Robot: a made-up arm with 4 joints.
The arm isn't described. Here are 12 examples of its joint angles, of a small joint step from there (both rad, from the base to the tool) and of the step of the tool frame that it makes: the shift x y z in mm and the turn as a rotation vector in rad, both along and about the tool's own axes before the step.
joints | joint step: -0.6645 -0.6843 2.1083 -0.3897 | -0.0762 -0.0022 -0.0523 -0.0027
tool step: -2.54 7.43 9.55 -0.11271 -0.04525 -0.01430
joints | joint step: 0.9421 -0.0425 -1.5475 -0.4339 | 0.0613 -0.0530 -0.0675 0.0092
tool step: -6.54 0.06 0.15 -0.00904 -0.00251 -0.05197
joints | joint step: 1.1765 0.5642 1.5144 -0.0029 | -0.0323 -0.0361 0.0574 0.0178
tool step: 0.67 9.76 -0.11 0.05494 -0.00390 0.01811
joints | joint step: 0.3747 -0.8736 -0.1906 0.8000 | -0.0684 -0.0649 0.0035 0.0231
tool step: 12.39 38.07 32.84 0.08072 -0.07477 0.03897
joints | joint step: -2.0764 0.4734 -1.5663 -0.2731 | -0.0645 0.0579 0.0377 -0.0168
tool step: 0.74 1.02 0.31 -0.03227 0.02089 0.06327
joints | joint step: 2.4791 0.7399 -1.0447 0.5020 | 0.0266 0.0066 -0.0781 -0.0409
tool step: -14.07 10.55 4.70 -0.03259 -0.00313 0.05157
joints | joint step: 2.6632 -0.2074 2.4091 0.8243 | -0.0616 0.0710 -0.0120 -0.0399
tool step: -8.10 -0.10 24.61 -0.05871 -0.05574 0.03544
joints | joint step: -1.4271 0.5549 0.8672 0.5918 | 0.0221 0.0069 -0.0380 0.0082
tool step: 0.65 6.19 -3.44 -0.00723 -0.00337 0.01906
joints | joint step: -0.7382 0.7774 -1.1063 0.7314 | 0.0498 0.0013 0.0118 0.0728
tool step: 19.36 4.33 9.28 0.08834 -0.05440 -0.04422
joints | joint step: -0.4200 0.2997 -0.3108 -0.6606 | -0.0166 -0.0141 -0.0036 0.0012
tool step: -2.14 -1.89 4.29 -0.00345 -0.02017 -0.01594
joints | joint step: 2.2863 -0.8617 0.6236 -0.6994 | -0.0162 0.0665 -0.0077 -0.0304
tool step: -12.28 -7.59 1.67 -0.06993 0.06347 -0.02200
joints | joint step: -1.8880 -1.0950 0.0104 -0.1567 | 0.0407 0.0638 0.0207 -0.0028
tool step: -4.44 -12.94 -18.02 -0.02596 0.07900 -0.03197
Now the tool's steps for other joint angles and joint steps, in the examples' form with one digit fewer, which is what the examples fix.
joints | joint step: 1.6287 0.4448 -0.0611 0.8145 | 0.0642 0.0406 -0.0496 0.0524
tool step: -1.1 10.5 -18.6 0.0405 0.0099 0.0056
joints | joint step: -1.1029 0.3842 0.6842 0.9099 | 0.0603 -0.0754 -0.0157 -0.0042
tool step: 3.6 -1.4 4.6 0.0788 0.0071 -0.0257
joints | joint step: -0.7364 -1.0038 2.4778 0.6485 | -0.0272 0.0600 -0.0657 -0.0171
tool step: -0.5 3.3 21.7 -0.0590 -0.0683 0.0316
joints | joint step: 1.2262 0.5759 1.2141 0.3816 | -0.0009 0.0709 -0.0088 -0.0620
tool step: -13.4 -29.8 -7.3 -0.0983 0.0437 -0.0374
